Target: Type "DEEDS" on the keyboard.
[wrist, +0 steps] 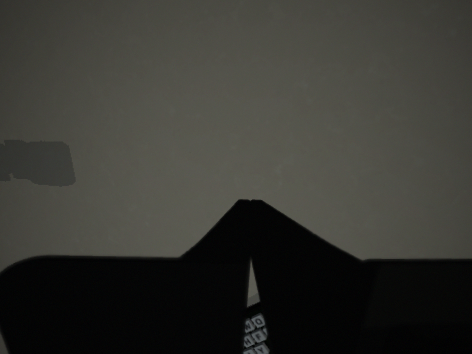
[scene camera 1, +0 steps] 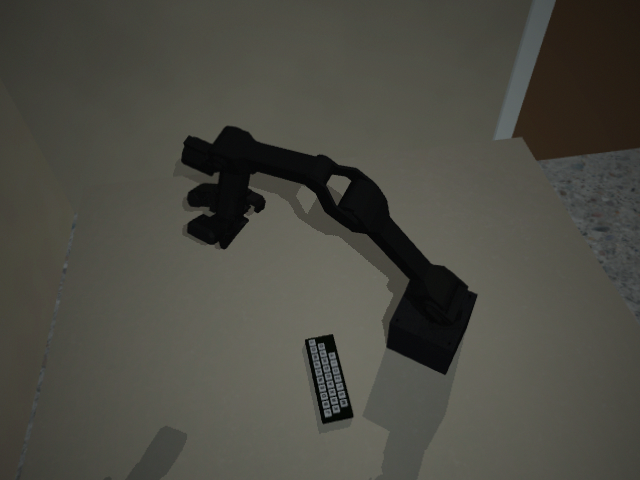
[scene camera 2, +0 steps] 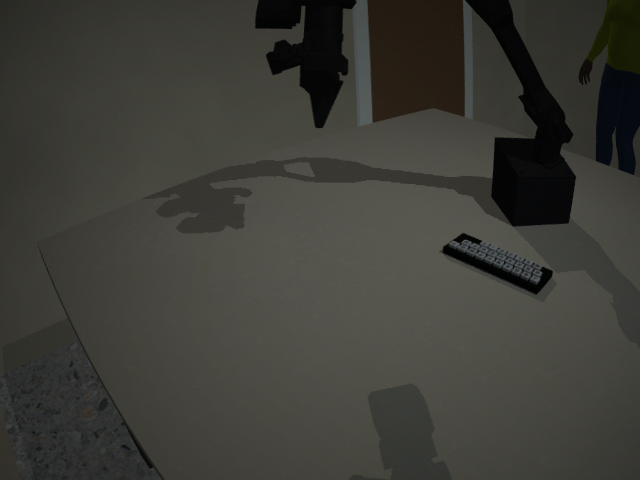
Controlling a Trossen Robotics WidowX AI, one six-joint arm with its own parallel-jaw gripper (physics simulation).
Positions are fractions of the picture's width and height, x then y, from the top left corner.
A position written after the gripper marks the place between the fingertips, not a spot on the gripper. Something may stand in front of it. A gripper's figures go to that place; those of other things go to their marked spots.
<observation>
The gripper (scene camera 1: 0.35,0.52) is 115 cm from the lens. A black keyboard (scene camera 1: 0.52,0.84): 117 cm from the lens.
</observation>
